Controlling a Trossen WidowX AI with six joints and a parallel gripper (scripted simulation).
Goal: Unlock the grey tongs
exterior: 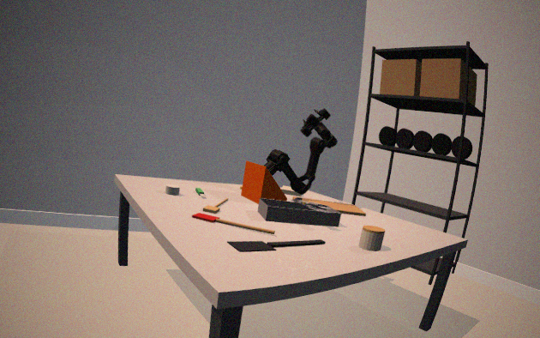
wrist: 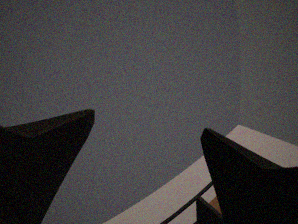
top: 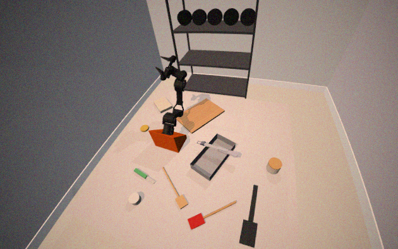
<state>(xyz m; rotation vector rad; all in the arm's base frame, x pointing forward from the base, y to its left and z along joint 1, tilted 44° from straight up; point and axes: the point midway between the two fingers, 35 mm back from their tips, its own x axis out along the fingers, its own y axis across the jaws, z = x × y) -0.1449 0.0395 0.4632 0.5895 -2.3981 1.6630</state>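
The roasting tin lies 460 mm ahead of my gripper tip, 440 mm below it and 390 mm to the right of it. From my gripper tip the other things lie so: red spatula (760 mm to the right, 510 mm ahead, 470 mm below); then wooden board (460 mm below, 270 mm ahead); then white disc (780 mm to the right, 450 mm below, 70 mm ahead).
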